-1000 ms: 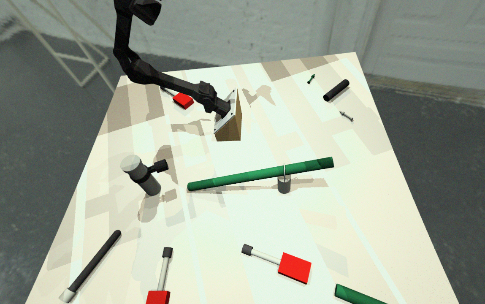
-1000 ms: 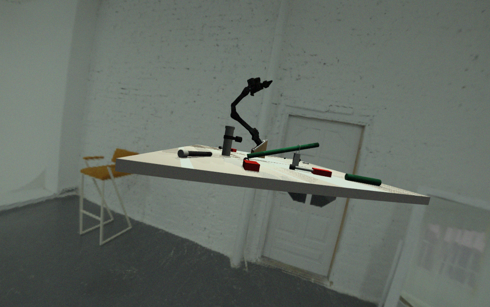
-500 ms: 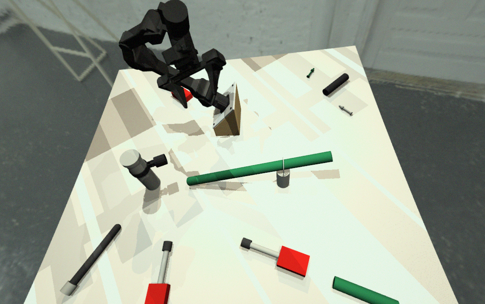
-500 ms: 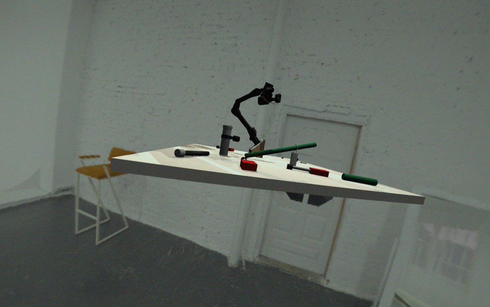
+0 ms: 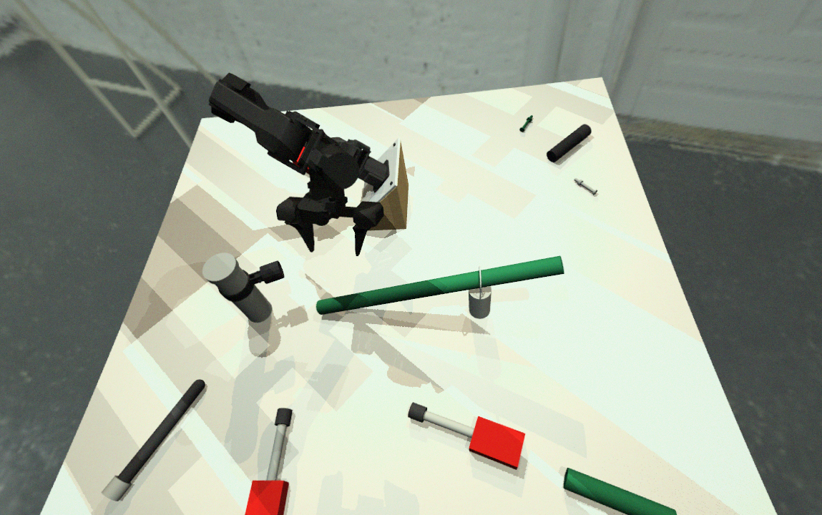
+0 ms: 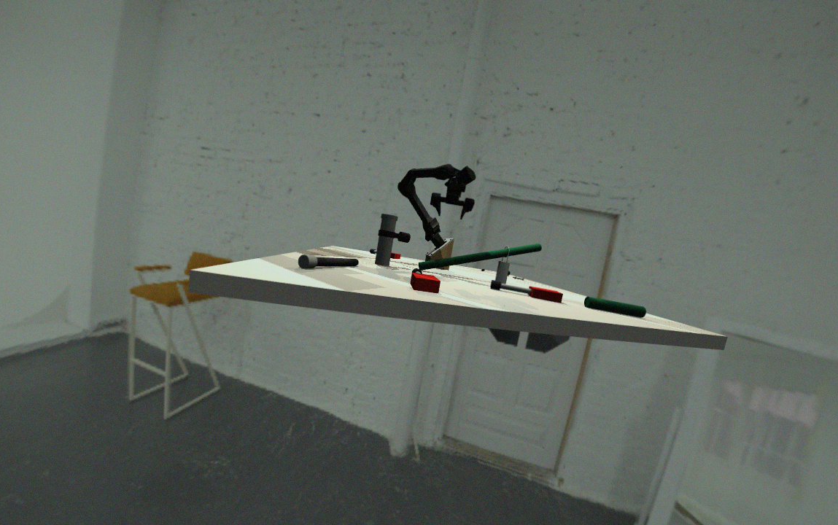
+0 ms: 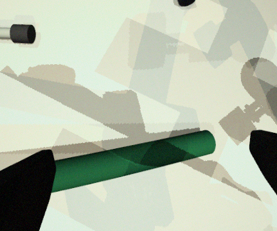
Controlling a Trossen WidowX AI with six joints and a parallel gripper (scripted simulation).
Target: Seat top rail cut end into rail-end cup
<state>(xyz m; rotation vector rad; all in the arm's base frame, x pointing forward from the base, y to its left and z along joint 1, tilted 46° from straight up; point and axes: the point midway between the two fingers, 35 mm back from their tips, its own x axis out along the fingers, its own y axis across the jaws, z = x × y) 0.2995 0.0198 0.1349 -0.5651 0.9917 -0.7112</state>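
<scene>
Now: gripper tip 180 mm to the left of the dark rail-end cup, 120 mm above it and 50 mm past it. The rest, counted from my gripper tip: black cylinder (600 mm to the left, 410 mm behind, 230 mm below); then short grey post (270 mm to the left, 140 mm below, 40 mm ahead); then green tube (430 mm to the left, 430 mm ahead, 230 mm below).
</scene>
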